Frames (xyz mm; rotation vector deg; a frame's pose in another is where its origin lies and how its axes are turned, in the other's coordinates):
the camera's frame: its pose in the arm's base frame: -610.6 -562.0 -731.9 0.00 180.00 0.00
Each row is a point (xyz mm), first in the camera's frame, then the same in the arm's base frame.
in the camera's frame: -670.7 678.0 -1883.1
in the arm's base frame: 60.1 116.0 1151.2
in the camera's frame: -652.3 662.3 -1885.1
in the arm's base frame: 41.7 100.3 1153.2
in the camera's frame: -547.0 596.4 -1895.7
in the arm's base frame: -63.6 34.4 1163.8
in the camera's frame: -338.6 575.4 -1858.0
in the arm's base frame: -272.0 13.4 1126.1
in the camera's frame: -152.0 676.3 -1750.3
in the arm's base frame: -458.6 114.3 1018.4
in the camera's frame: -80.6 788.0 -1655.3
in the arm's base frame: -530.0 226.0 923.4
